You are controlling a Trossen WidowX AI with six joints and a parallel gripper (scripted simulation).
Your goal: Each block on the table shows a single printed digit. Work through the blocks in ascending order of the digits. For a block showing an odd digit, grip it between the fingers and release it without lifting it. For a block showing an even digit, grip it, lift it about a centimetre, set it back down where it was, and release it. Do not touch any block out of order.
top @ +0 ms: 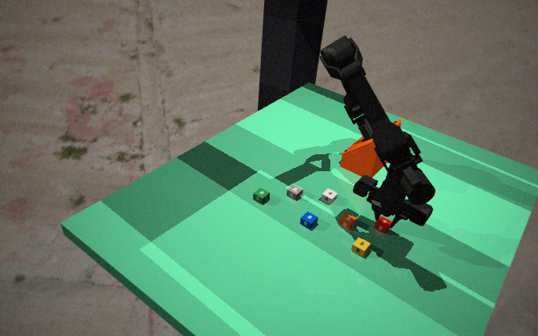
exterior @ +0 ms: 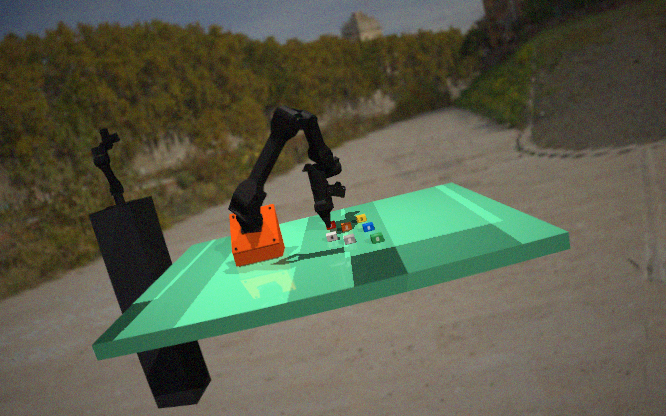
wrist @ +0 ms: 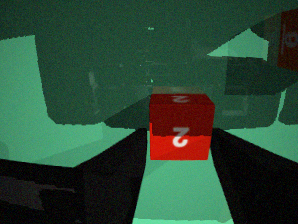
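Now: gripper tip 11 cm short of the yellow block. Round my gripper tip: red block 1 cm ahead; then orange block 7 cm to the right, 6 cm ahead; then white block 16 cm to the right, 2 cm ahead.
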